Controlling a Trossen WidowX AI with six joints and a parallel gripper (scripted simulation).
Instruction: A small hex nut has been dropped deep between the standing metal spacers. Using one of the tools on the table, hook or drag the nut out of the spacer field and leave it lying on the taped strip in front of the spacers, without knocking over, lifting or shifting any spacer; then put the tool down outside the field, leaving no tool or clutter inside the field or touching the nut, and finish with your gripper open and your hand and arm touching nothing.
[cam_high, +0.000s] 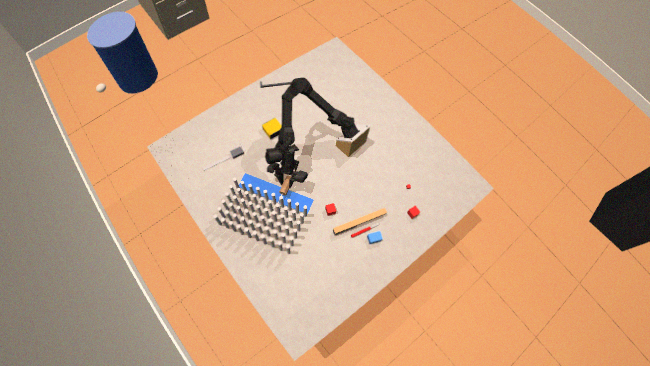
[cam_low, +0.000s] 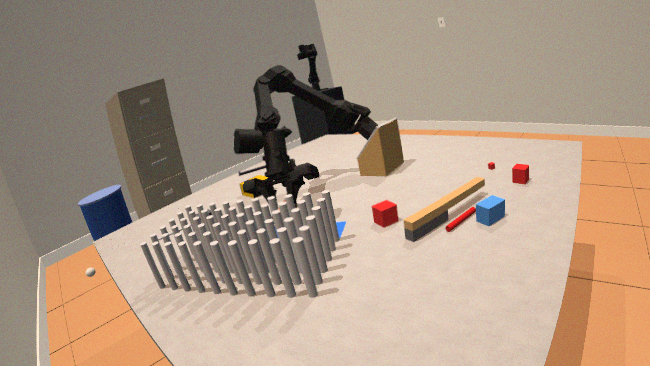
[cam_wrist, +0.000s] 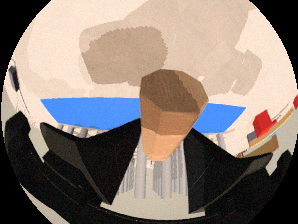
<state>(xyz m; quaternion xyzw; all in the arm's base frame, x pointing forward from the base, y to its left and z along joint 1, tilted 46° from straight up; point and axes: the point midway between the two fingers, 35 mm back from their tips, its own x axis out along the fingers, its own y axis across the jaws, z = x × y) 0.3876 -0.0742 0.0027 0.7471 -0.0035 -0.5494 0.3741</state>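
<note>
My gripper tip is 50 mm short of the blue taped strip, 30 mm above it and 20 mm to the left of it. Round my gripper tip: red stick: 420 mm to the left, 150 mm behind, 30 mm below; then blue cube: 470 mm to the left, 120 mm behind, 10 mm below.
</note>
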